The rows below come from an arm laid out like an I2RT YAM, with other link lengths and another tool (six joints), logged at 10 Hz.
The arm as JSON. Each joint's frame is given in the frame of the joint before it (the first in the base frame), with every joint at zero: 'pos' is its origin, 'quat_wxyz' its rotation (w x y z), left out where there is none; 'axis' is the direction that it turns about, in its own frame. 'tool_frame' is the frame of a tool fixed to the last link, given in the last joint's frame.
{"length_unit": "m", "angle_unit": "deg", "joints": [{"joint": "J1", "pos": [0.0, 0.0, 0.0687], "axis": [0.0, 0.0, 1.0]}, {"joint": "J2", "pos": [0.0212, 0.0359, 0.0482], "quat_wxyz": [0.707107, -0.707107, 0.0, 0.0], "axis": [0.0, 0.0, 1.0]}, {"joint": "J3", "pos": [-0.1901, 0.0, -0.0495], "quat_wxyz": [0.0, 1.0, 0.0, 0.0], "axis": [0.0, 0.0, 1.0]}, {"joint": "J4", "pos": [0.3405, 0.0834, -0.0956], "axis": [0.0, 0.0, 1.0]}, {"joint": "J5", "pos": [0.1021, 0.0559, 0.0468], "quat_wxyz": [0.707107, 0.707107, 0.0, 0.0], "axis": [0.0, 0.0, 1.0]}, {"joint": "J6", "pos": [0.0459, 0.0, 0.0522], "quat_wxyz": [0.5, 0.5, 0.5, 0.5], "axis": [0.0, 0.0, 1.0]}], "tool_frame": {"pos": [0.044, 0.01, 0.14], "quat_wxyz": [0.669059, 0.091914, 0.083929, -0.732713]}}
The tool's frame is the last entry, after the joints.
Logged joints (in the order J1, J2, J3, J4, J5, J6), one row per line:
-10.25 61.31 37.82 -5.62 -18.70 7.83
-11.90 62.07 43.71 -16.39 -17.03 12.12
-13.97 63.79 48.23 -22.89 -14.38 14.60
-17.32 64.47 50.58 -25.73 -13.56 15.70
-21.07 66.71 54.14 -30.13 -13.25 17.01
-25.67 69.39 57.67 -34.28 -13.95 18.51
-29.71 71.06 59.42 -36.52 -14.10 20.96
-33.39 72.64 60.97 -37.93 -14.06 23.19
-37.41 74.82 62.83 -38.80 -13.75 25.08
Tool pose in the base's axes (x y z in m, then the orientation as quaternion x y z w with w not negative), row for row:
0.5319 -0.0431 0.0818 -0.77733 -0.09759 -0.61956 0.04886
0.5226 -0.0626 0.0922 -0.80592 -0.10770 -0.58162 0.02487
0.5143 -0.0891 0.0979 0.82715 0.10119 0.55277 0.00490
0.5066 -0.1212 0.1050 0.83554 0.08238 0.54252 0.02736
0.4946 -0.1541 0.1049 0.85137 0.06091 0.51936 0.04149
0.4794 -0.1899 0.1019 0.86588 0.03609 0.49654 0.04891
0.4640 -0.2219 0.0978 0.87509 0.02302 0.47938 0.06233
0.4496 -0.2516 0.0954 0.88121 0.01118 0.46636 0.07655
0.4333 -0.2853 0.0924 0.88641 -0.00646 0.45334 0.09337
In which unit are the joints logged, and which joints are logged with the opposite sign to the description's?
The joints are logged in degrees. Opposite sign: J6.
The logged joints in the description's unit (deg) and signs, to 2 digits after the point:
-10.25 61.31 37.82 -5.62 -18.70 -7.83
-11.90 62.07 43.71 -16.39 -17.03 -12.12
-13.97 63.79 48.23 -22.89 -14.38 -14.60
-17.32 64.47 50.58 -25.73 -13.56 -15.70
-21.07 66.71 54.14 -30.13 -13.25 -17.01
-25.67 69.39 57.67 -34.28 -13.95 -18.51
-29.71 71.06 59.42 -36.52 -14.10 -20.96
-33.39 72.64 60.97 -37.93 -14.06 -23.19
-37.41 74.82 62.83 -38.80 -13.75 -25.08

